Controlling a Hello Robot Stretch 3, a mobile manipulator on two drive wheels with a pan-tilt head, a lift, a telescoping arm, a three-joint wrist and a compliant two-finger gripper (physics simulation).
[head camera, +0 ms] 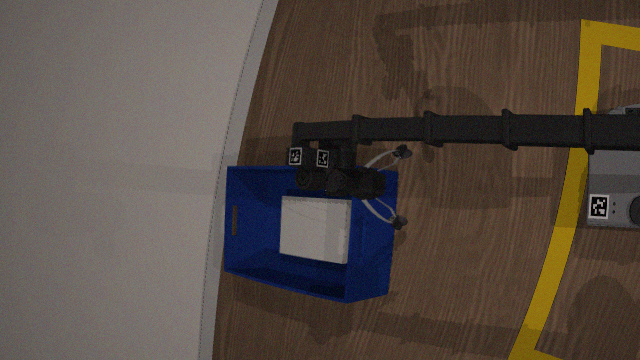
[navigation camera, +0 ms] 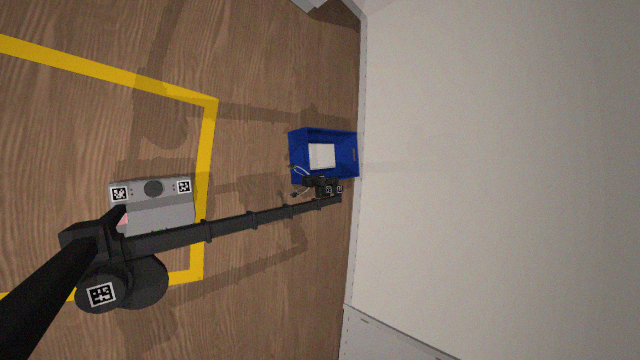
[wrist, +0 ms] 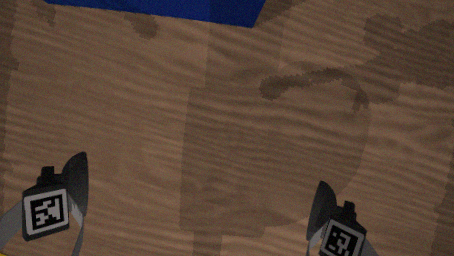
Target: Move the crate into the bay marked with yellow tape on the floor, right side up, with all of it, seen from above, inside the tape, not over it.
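Pixels of known places: gripper, fingertip midpoint: (head camera: 405, 187) (navigation camera: 290, 180) (wrist: 203, 188); robot's base, origin of the base link: (navigation camera: 153, 187).
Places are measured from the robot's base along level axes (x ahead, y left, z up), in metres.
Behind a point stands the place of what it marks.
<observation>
The blue crate (head camera: 255, 230) @[x 0.165, y -1.470, z 0.074 m] (navigation camera: 345, 150) @[x 0.175, y -1.470, z 0.087 m] stands upright on the floor against the wall, outside the bay, with a white box (head camera: 315, 229) @[x 0.126, y -1.160, z 0.071 m] (navigation camera: 321, 156) @[x 0.124, y -1.163, z 0.071 m] in it. Part of the crate (wrist: 225, 10) @[x -0.022, y -0.885, z 0.072 m] shows at the top edge of the wrist view. My gripper (head camera: 400, 186) @[x -0.022, y -0.657, z 0.317 m] (navigation camera: 293, 180) @[x -0.022, y -0.657, z 0.317 m] (wrist: 203, 188) @[x -0.022, y -0.657, z 0.317 m] is open, with nothing between its fingers. Its wrist hangs over one corner of the crate, hiding part of the rim, and its fingertips point towards the bay, by the crate's bay-side end. The yellow tape (head camera: 560, 240) @[x 0.101, y -0.268, z 0.001 m] (navigation camera: 206, 145) @[x 0.216, y -0.291, z 0.001 m] marks the bay, partly hidden by my arm.
My base (head camera: 612, 165) @[x -0.106, y -0.094, z 0.159 m] (navigation camera: 160, 212) @[x -0.108, y -0.015, z 0.160 m] stands within the tape. My arm (head camera: 465, 129) @[x -0.102, y -0.331, z 0.666 m] (navigation camera: 230, 224) @[x -0.098, y -0.180, z 0.668 m] is extended across the tape towards the wall (head camera: 125, 150) @[x -0.103, y -1.724, z 0.595 m] (navigation camera: 475, 150) @[x 0.102, y -1.763, z 1.107 m]. A pale panel (navigation camera: 380, 340) @[x -1.645, y -1.408, z 0.480 m] shows at the bottom of the navigation view.
</observation>
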